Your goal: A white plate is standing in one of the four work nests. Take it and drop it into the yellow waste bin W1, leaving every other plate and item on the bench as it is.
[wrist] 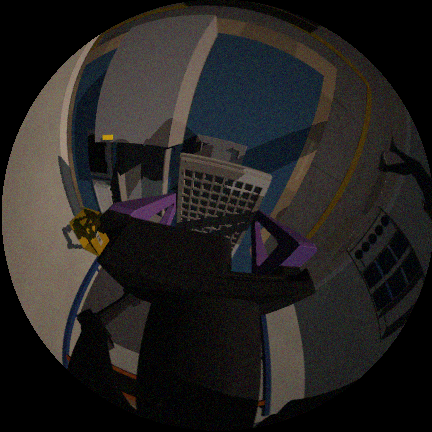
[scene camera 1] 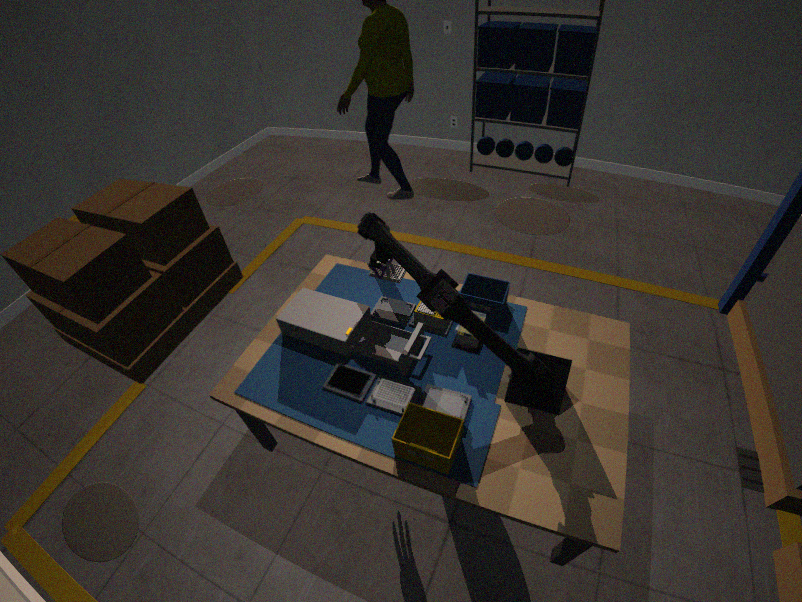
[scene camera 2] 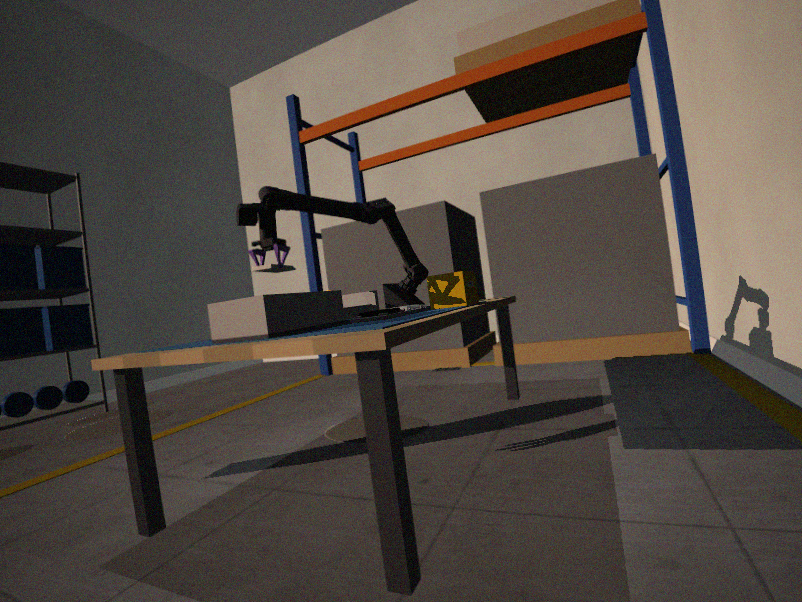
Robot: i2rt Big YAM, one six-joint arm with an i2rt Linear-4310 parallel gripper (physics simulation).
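Where they show: gripper, fingertip midpoint: (wrist: 216, 204) (scene camera 1: 384, 271) (scene camera 2: 270, 269); arm's base, link origin: (scene camera 1: 537, 376) (scene camera 2: 403, 293).
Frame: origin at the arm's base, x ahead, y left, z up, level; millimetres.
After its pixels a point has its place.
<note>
My gripper (scene camera 1: 382, 263) @[x 631, y -227, z 134 mm] (scene camera 2: 270, 259) @[x 631, y -227, z 134 mm] (wrist: 216, 204) @[x 631, y -227, z 134 mm] is shut on the white plate (scene camera 1: 391, 270) @[x 601, y -227, z 144 mm] (scene camera 2: 275, 268) @[x 649, y -193, z 132 mm] (wrist: 226, 166) @[x 676, y -228, z 144 mm], which has a grid of square wells. The plate hangs level between the purple fingers, well above the bench's far left part, apart from the grey nest (scene camera 1: 393, 310) @[x 605, y -213, z -64 mm] (wrist: 223, 146) @[x 675, y -229, z -64 mm] below it. The yellow waste bin (scene camera 1: 422, 451) @[x 285, y 378, z 31 mm] (scene camera 2: 448, 289) @[x 378, y 316, z -12 mm] (wrist: 95, 241) @[x 286, y 244, z 22 mm] stands at the near side of the blue mat, far from the gripper. Its open top faces up. The body of the gripper hides the plate's near part in the wrist view.
A large grey box (scene camera 1: 323, 312) @[x 829, y -44, z 26 mm] (scene camera 2: 238, 317) @[x 998, y -46, z -18 mm] (wrist: 150, 75) @[x 804, y -76, z 26 mm] stands at the mat's left, joined by a tray with a raised handle. A blue bin (scene camera 1: 484, 289) @[x 261, y -402, z -24 mm] stands at the back. Another white plate (scene camera 1: 391, 394) @[x 464, y 177, z -53 mm] lies beside a black tray (scene camera 1: 349, 381) @[x 626, y 175, z -50 mm]. A person (scene camera 1: 388, 58) is behind the bench.
</note>
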